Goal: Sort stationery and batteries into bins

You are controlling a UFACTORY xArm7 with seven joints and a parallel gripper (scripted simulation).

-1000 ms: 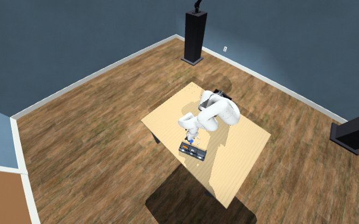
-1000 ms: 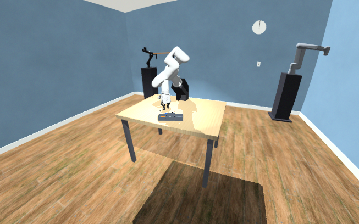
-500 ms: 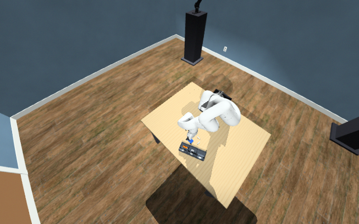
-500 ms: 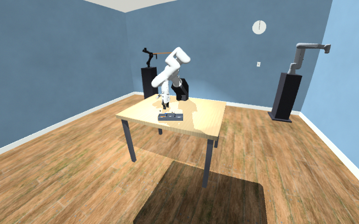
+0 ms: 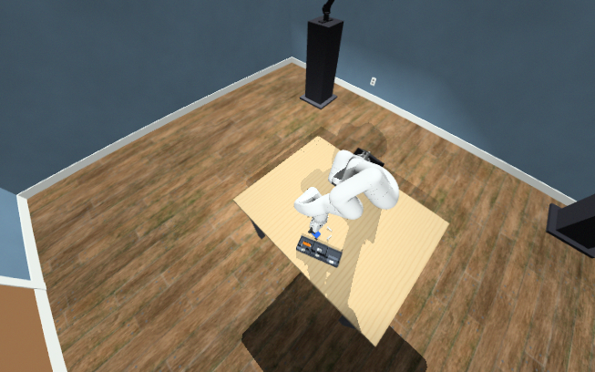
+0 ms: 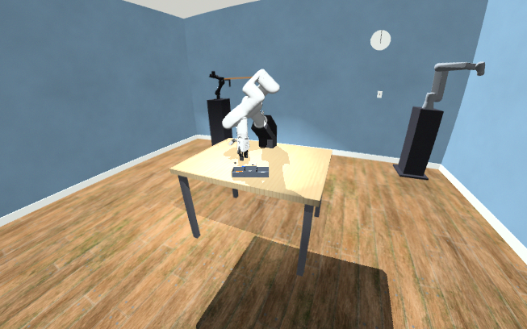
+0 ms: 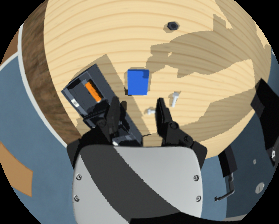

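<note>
My hand is 90 mm above the blue block. The rest, counted from my hand: dark double bin 80 mm ahead, 80 mm to the left, 70 mm below; then pencil sharpener 70 mm ahead, 80 mm to the left, 80 mm below; then orange battery 90 mm ahead, 10 mm to the left, 80 mm below.
</note>
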